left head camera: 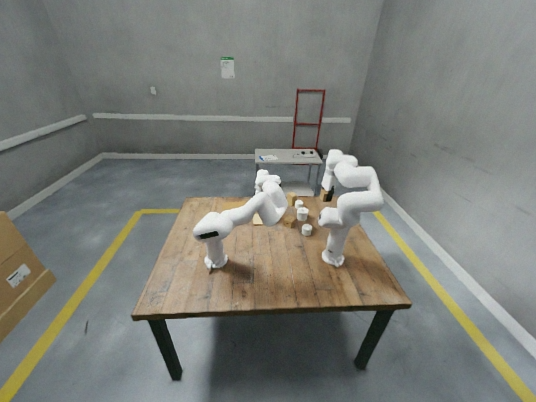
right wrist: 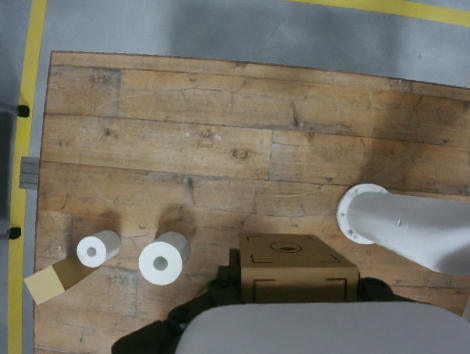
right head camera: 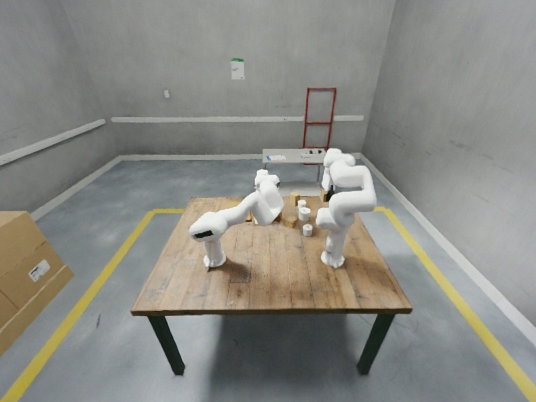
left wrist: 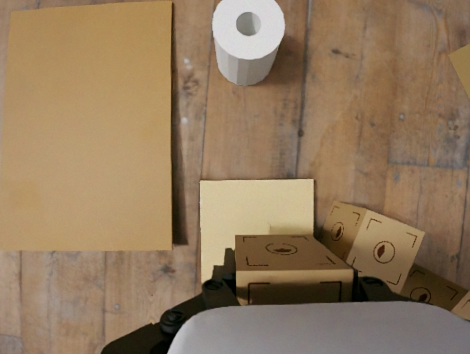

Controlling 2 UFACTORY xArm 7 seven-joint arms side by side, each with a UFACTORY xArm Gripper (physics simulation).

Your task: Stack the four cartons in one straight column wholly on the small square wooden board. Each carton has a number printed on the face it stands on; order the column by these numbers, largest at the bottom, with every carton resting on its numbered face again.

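Places are measured from the left arm's base along level axes (x down, y left, z ahead), in metres.
Pixels of known places: left gripper, between the fingertips: (left wrist: 274, 267); right gripper, between the fingertips: (left head camera: 326, 197) (right wrist: 278, 268) (right head camera: 326, 197); left arm's base, origin of its link: (left head camera: 216, 260) (right head camera: 215, 259); right arm's base, origin of its link: (left head camera: 332, 257) (right wrist: 365, 213) (right head camera: 332, 258).
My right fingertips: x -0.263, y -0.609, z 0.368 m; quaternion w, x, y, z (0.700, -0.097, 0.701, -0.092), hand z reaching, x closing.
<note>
For each thing: its top centre in the pictures, then the offset to it from my right fingertips.
- small square wooden board, centre of its top: (left wrist: 257, 236) (left head camera: 261, 218) dy +0.417, dx +0.251, dz +0.053 m
- second carton, centre of its top: (left wrist: 384, 252) dy +0.317, dx +0.205, dz +0.080 m
- third carton, centre of its top: (left wrist: 466, 333) (right head camera: 291, 218) (left head camera: 290, 218) dy +0.212, dx +0.205, dz +0.026 m
- fourth carton, centre of its top: (right wrist: 299, 325) (left head camera: 327, 191) dy +0.005, dx -0.049, dz -0.001 m
- large brown panel, centre of its top: (left wrist: 77, 120) (left head camera: 234, 209) (right head camera: 237, 209) dy +0.628, dx +0.243, dz +0.120 m
- plain tan block, centre of its top: (right wrist: 44, 285) (right head camera: 295, 194) (left head camera: 292, 194) dy +0.212, dx +0.173, dz +0.310 m
My left gripper (left wrist: 274, 267) is shut on a carton (left wrist: 295, 252), which hangs above the right part of the small square wooden board (left wrist: 230, 210) (left head camera: 257, 220). In the head views this gripper is hidden behind its arm. A second carton (left wrist: 383, 251) stands turned on the table close to the board's right side. A third carton (left wrist: 435, 290) (left head camera: 289, 221) (right head camera: 291, 221) stands beyond it to the right. My right gripper (right wrist: 278, 268) (left head camera: 328, 193) is shut on the fourth carton (right wrist: 287, 250) and holds it raised at the table's far right. The cartons' numbers are not visible.
A large brown panel (left wrist: 90, 125) lies left of the board. White rolls (left wrist: 248, 45) (right wrist: 95, 250) (right wrist: 161, 262) (left head camera: 306, 229) stand upright about the table. A plain tan block (right wrist: 45, 285) (left head camera: 292, 198) (right head camera: 295, 198) stands near the far edge. A white arm base (right wrist: 365, 215) shows in the right wrist view.
</note>
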